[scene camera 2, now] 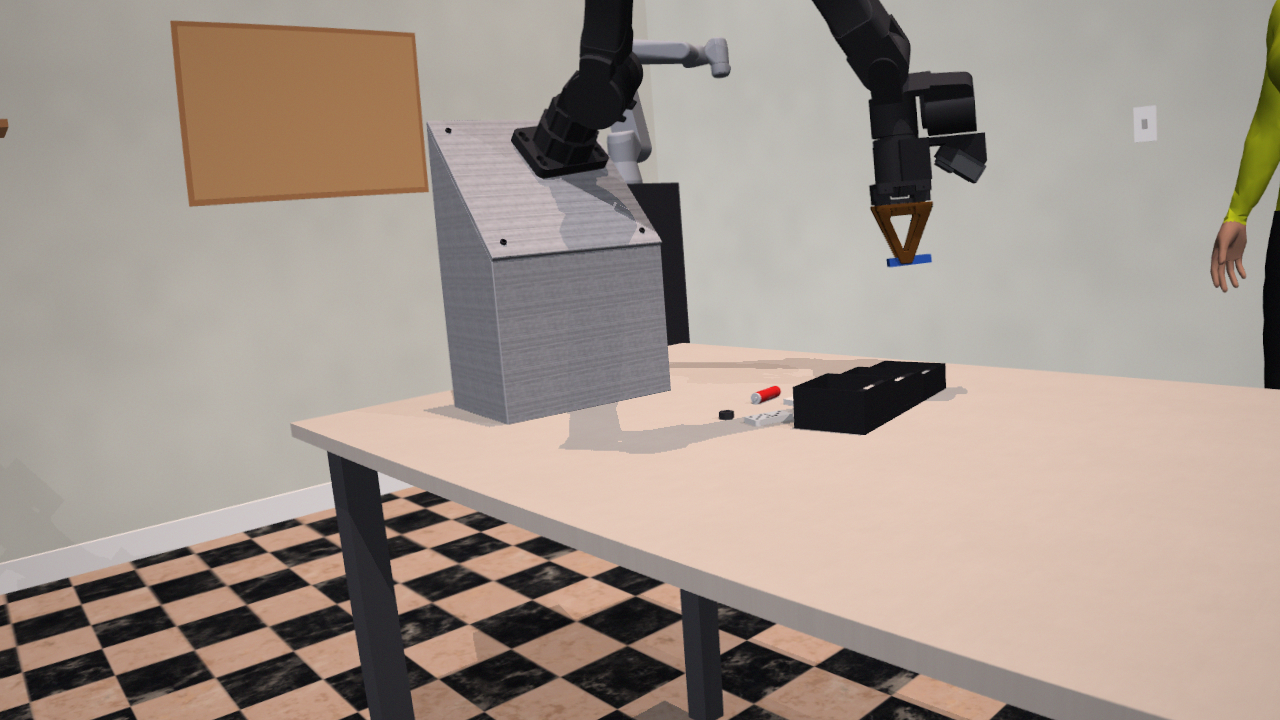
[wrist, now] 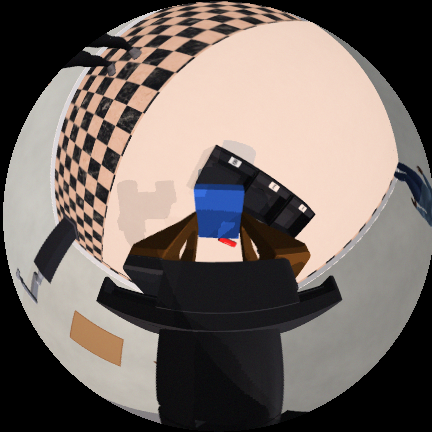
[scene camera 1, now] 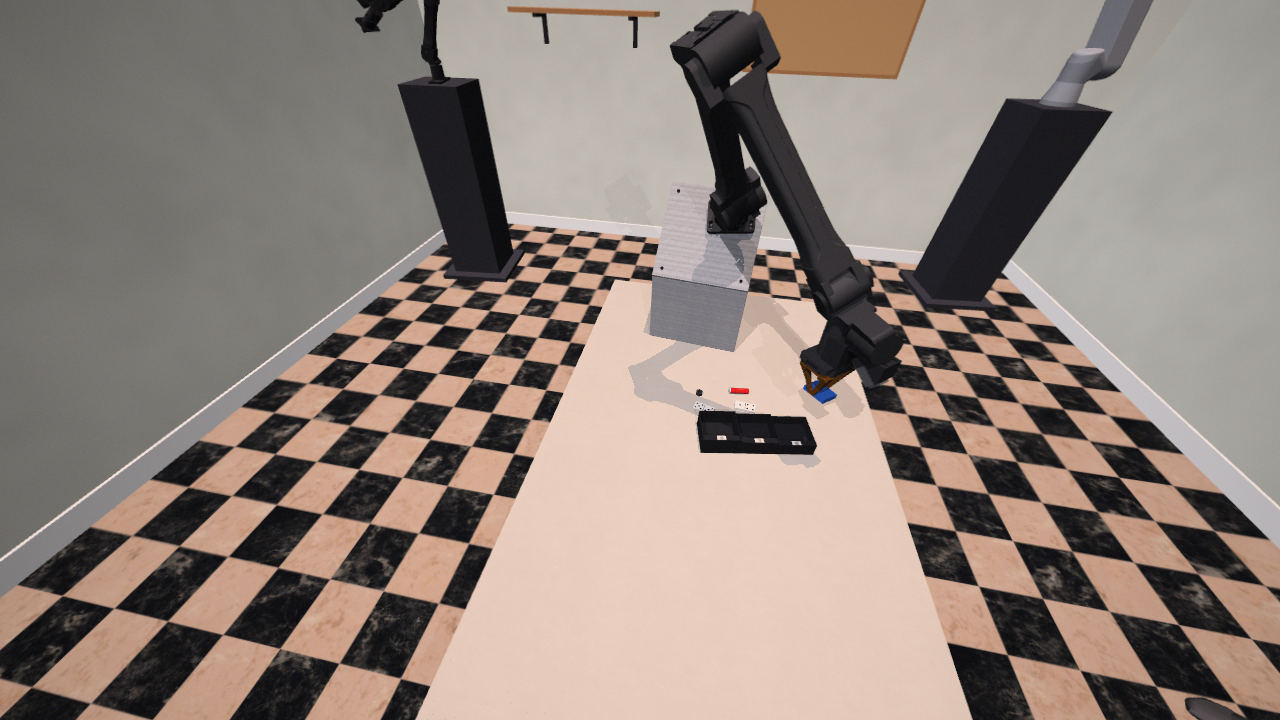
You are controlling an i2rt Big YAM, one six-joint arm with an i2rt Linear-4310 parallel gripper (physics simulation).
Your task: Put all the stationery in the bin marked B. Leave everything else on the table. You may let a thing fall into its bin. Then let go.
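Frame: origin at the arm's base, x ahead, y left, z up, level; metres.
Where they show: gripper, fingertip midpoint: [scene camera 2: 904, 262] [wrist: 218, 216] [scene camera 1: 817, 390]; arm's base, origin of the base link: [scene camera 2: 558, 152] [scene camera 1: 731, 217].
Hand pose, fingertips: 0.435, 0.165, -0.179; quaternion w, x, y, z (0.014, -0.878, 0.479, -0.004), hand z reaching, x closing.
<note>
Things, the pixels of their centre, and the offset from my fingertips, as dx, dy, dz.
- flat blue block, body centre: [wrist: 218, 213] [scene camera 2: 908, 260] [scene camera 1: 819, 391] +0.004, +0.003, +0.002
- black three-compartment bin tray, body centre: [scene camera 2: 875, 387] [wrist: 262, 196] [scene camera 1: 755, 432] +0.005, -0.098, -0.140
- label, body centre: [wrist: 234, 161] +0.032, -0.012, -0.135
- red battery, body centre: [scene camera 2: 765, 394] [wrist: 227, 241] [scene camera 1: 738, 390] -0.141, -0.117, -0.156
- small black nut, body centre: [scene camera 2: 726, 414] [scene camera 1: 699, 392] -0.127, -0.218, -0.159
My gripper [scene camera 1: 812, 390] [scene camera 2: 906, 257] [wrist: 218, 216] is shut on a flat blue block [scene camera 1: 824, 395] [scene camera 2: 923, 259] [wrist: 219, 199] and holds it high above the table. In the wrist view the block hides part of the black three-compartment bin tray [scene camera 1: 738, 446] [scene camera 2: 830, 408] [wrist: 212, 167]. Each compartment has a small white label. The label [wrist: 234, 161] at the tray's left end in the wrist view looks like B, but is hard to read. The other two labels cannot be read. The compartment floors show no clear contents.
A red battery [scene camera 1: 739, 390] [scene camera 2: 766, 394] [wrist: 228, 242], a small black nut [scene camera 1: 699, 392] [scene camera 2: 725, 414] and two white dominoes, one on the left [scene camera 1: 703, 407] and one on the right [scene camera 1: 744, 405], lie between the tray and the grey robot pedestal [scene camera 1: 695, 313] [scene camera 2: 581, 331].
</note>
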